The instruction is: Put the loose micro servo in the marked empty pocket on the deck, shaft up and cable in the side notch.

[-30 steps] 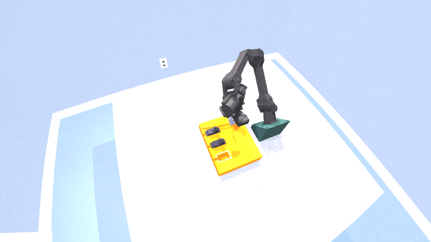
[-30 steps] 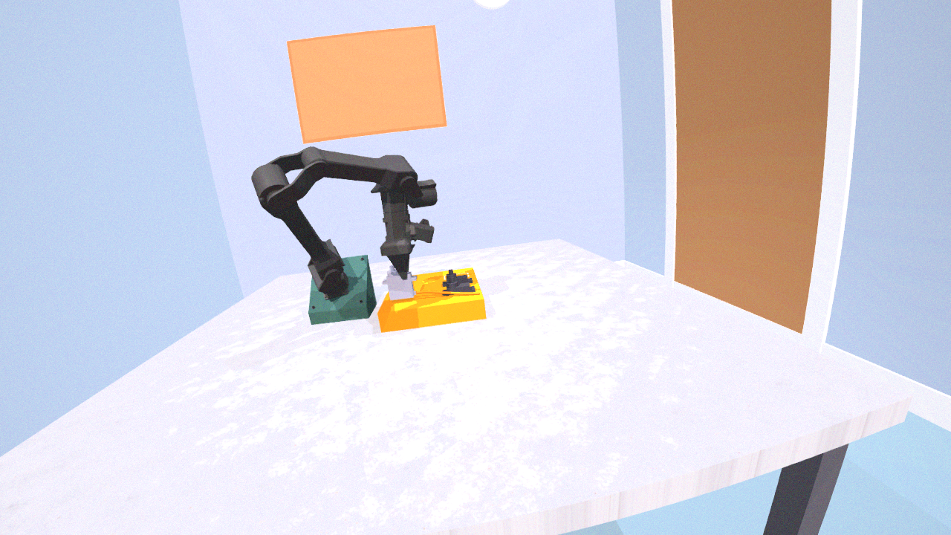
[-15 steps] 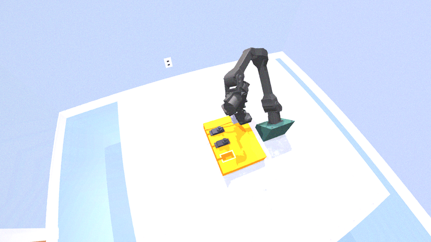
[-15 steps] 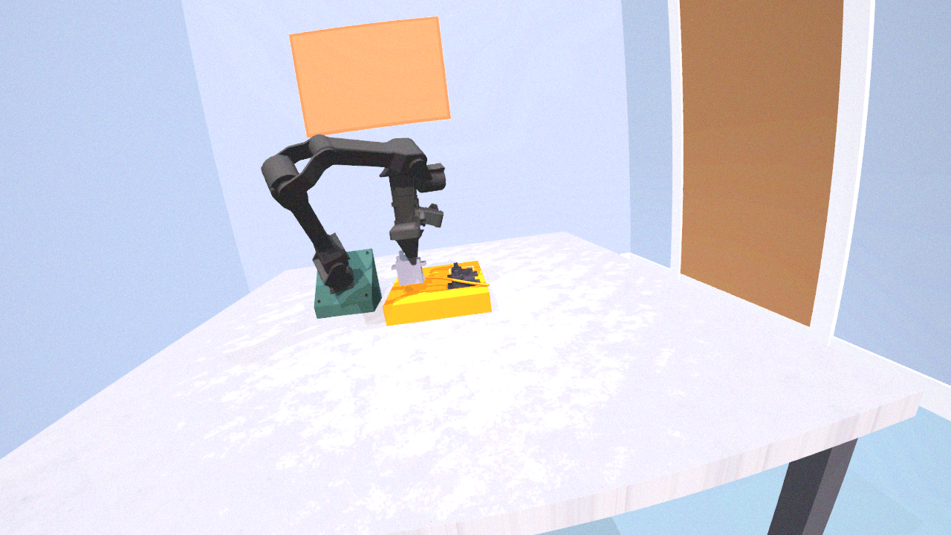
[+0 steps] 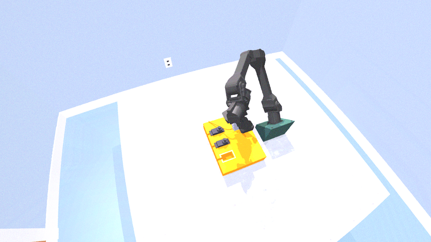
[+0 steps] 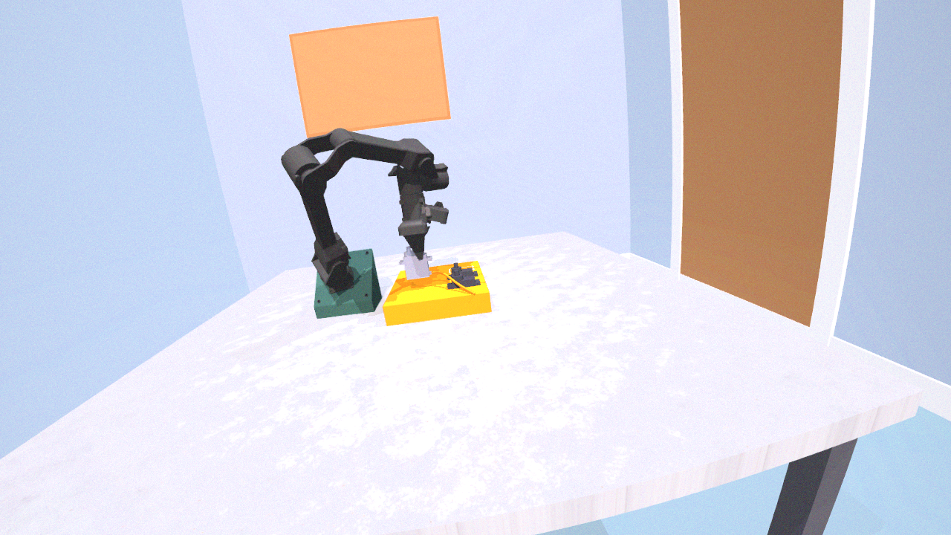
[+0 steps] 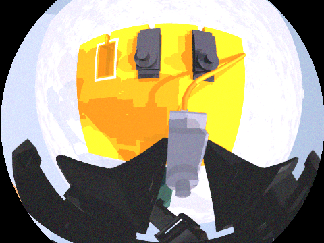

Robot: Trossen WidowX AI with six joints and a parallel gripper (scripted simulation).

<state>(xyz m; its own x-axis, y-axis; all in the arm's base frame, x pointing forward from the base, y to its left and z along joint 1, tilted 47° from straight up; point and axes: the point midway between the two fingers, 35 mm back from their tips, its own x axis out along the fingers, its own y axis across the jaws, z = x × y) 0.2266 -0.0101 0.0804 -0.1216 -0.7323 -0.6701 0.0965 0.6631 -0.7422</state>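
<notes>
Right now the deck is 10 mm behind my gripper tip, 50 mm to the left of it and 100 mm below it.
</notes>
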